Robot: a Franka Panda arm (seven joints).
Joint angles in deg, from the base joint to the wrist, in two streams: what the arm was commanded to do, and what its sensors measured. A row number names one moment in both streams.
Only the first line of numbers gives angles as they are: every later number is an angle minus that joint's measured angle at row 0.
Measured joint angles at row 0: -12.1 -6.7 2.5 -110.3 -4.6 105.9 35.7
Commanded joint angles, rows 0 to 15: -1.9 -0.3 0.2 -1.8 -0.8 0.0 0.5; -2.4 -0.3 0.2 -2.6 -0.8 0.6 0.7; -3.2 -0.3 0.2 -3.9 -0.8 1.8 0.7; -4.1 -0.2 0.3 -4.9 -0.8 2.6 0.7; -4.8 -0.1 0.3 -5.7 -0.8 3.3 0.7; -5.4 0.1 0.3 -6.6 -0.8 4.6 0.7; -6.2 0.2 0.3 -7.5 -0.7 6.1 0.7; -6.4 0.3 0.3 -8.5 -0.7 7.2 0.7; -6.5 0.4 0.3 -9.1 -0.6 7.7 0.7; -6.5 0.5 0.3 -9.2 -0.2 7.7 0.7; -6.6 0.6 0.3 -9.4 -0.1 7.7 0.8; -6.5 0.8 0.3 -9.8 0.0 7.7 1.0; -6.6 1.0 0.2 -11.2 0.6 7.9 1.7; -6.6 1.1 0.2 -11.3 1.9 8.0 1.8; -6.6 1.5 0.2 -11.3 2.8 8.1 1.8; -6.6 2.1 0.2 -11.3 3.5 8.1 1.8
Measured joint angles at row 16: -6.3 1.6 -0.2 -10.2 1.3 6.9 0.7
